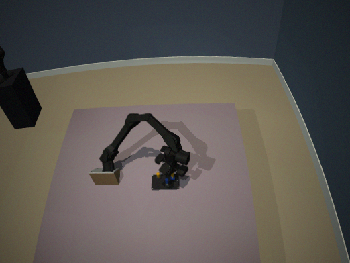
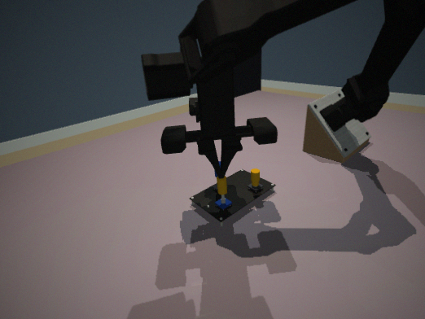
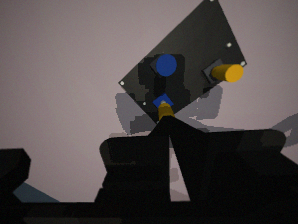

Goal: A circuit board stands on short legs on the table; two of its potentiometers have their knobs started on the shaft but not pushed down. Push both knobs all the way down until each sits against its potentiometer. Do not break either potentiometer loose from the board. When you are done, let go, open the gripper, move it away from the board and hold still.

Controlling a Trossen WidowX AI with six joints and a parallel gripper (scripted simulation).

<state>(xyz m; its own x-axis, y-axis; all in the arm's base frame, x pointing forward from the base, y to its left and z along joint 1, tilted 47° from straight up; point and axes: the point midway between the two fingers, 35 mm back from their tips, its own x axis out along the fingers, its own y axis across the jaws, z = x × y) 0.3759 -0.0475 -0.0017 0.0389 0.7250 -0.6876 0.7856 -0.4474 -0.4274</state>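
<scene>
Right now the yellow knob is 2 cm below my gripper tip.
</scene>
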